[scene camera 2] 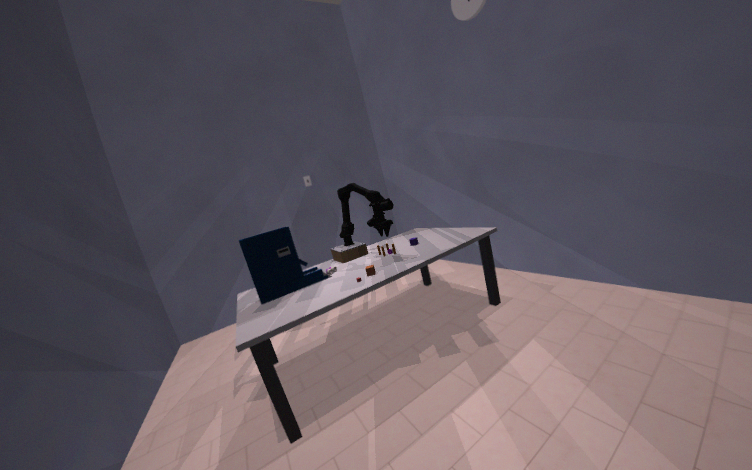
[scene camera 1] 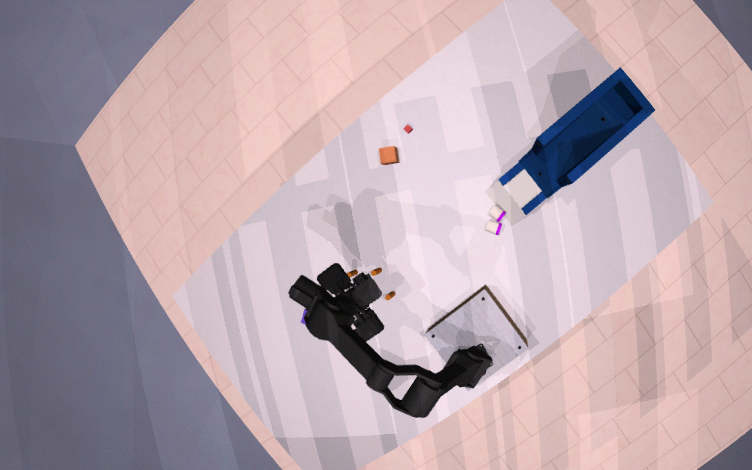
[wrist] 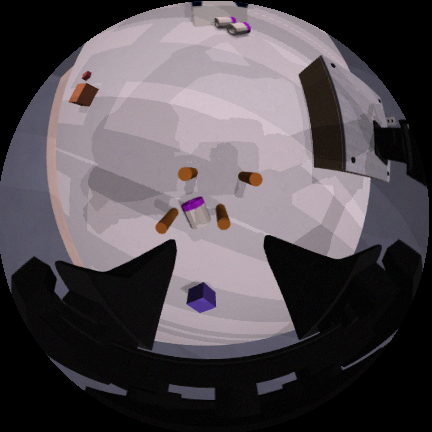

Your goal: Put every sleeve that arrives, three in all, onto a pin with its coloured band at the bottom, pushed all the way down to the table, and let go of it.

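Note:
Four upright orange-brown pins stand on the table; three pins show in scene camera 1. A white sleeve with a purple band lies on its side among the pins, on none of them; the gripper hides it in scene camera 1. Two more such sleeves lie side by side near the blue chute's mouth. My gripper is open and empty, above the table near the pins.
The blue chute stands at one table end. The arm's base block is near the long edge. An orange cube and a small red cube lie apart. A purple cube lies beyond the pins.

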